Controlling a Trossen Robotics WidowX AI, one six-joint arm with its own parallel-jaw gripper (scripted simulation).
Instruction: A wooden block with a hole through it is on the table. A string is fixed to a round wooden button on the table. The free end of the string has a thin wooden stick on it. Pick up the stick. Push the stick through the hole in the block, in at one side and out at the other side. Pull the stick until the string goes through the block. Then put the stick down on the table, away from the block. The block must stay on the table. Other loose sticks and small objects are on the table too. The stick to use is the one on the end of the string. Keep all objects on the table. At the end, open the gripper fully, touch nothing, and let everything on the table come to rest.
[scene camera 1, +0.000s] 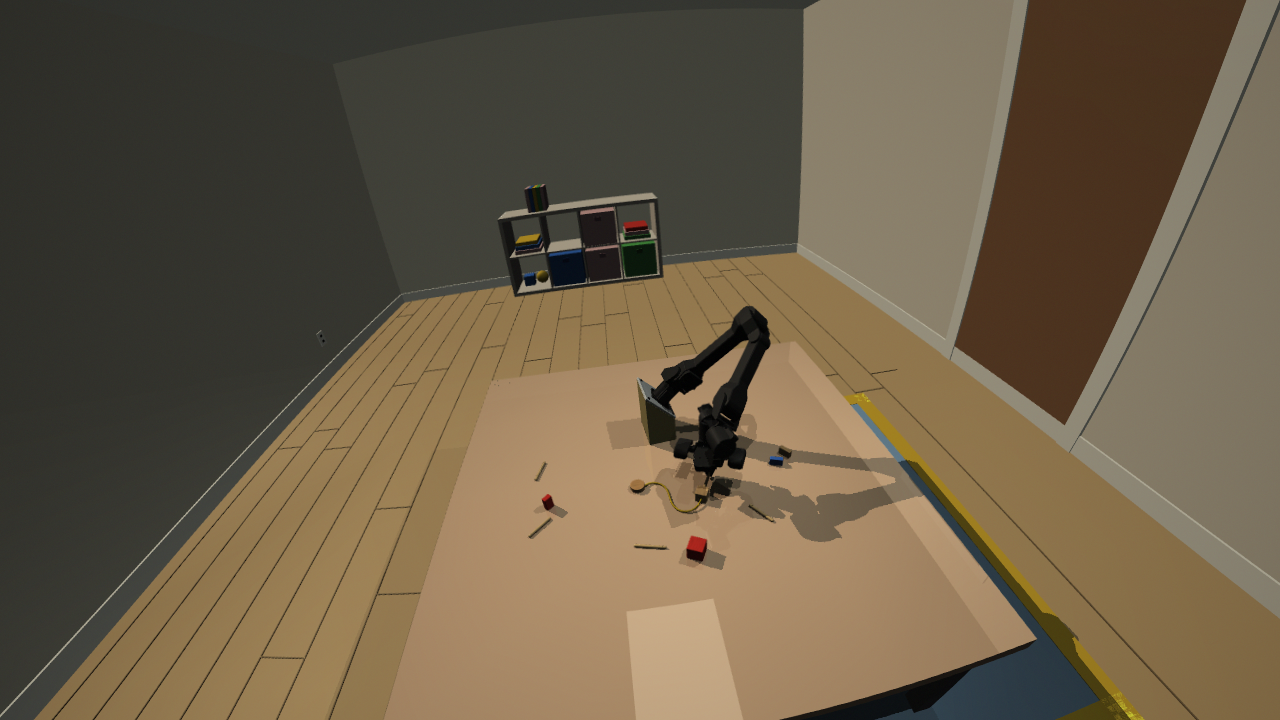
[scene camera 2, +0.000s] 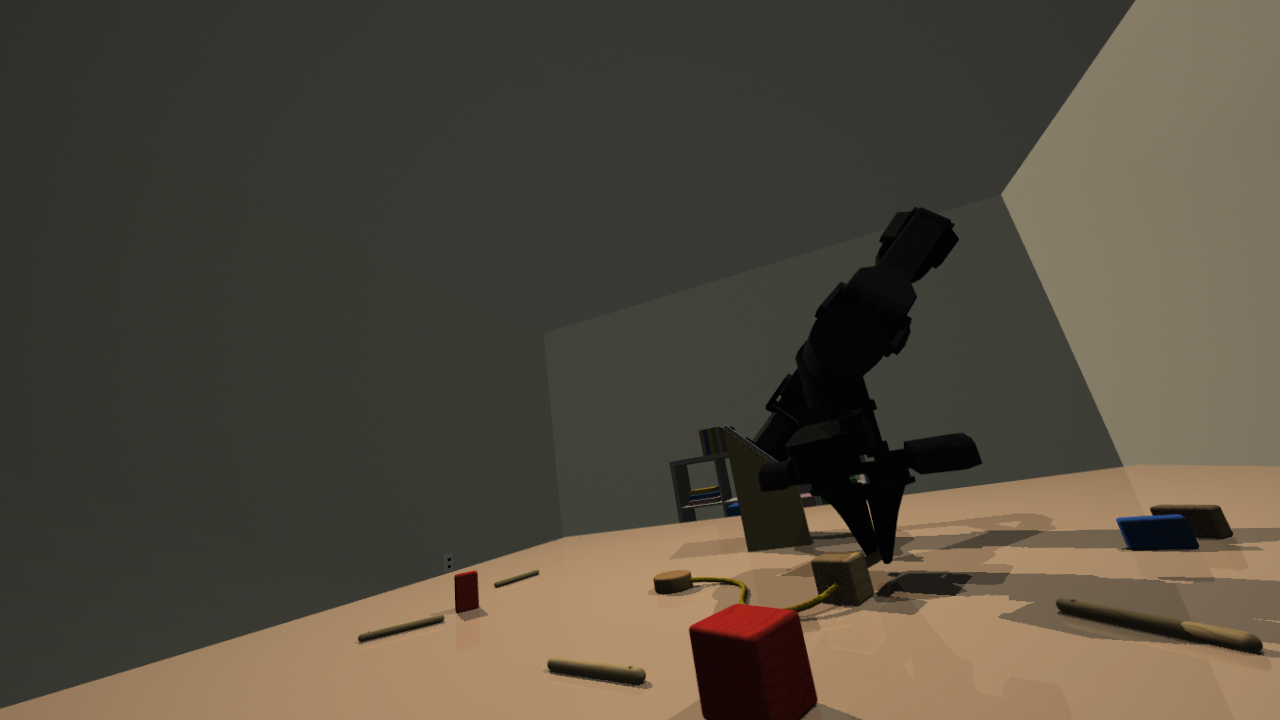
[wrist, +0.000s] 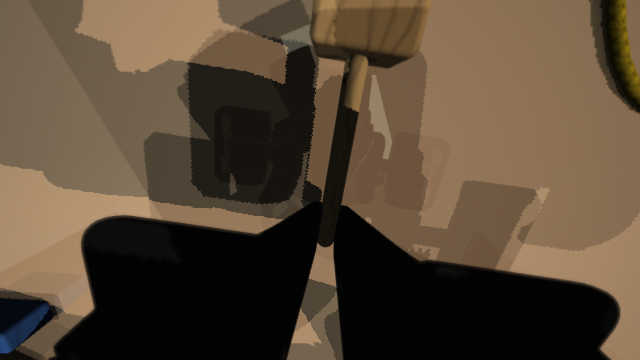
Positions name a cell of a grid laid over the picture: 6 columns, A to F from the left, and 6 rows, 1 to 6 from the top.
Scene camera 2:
gripper: E5
blue block: F5
small red block: C5
round wooden button: D5
